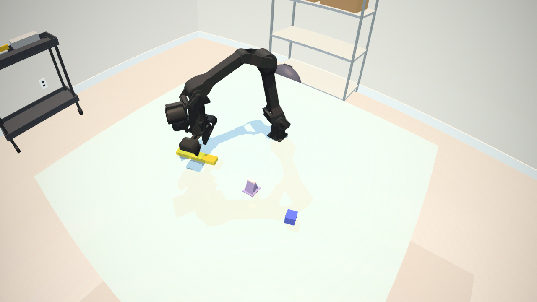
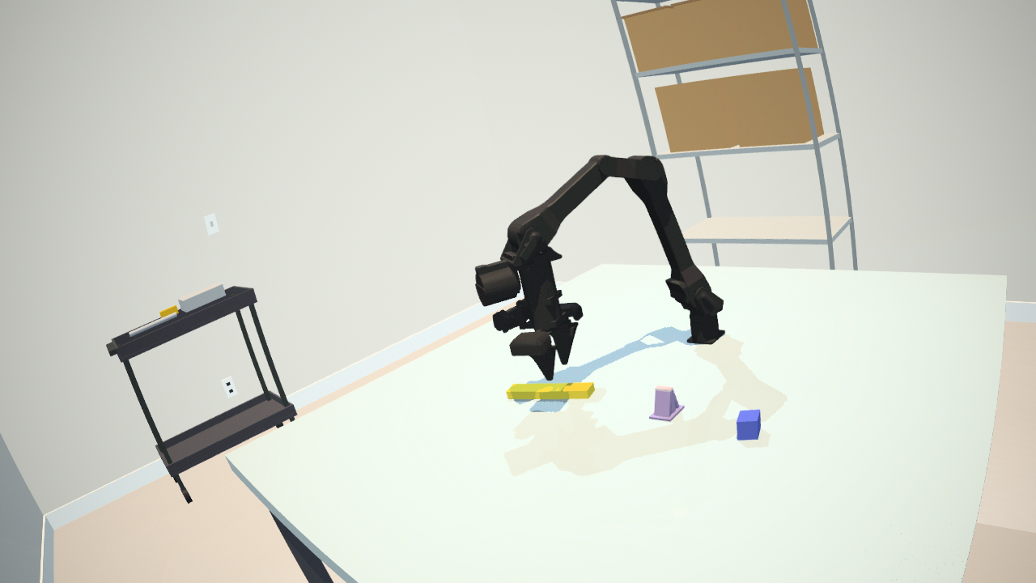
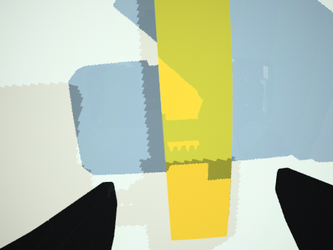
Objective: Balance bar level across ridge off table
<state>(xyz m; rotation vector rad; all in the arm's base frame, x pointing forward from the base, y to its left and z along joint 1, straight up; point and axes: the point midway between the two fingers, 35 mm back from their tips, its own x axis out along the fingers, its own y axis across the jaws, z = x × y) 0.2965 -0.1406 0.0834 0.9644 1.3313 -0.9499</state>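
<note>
My gripper tip is 4 cm above the yellow bar, 3 cm to the left of it and 1 cm short of it. The rest, counted from my gripper tip: blue cube (41 cm to the left, 3 cm below, 2 cm ahead).
</note>
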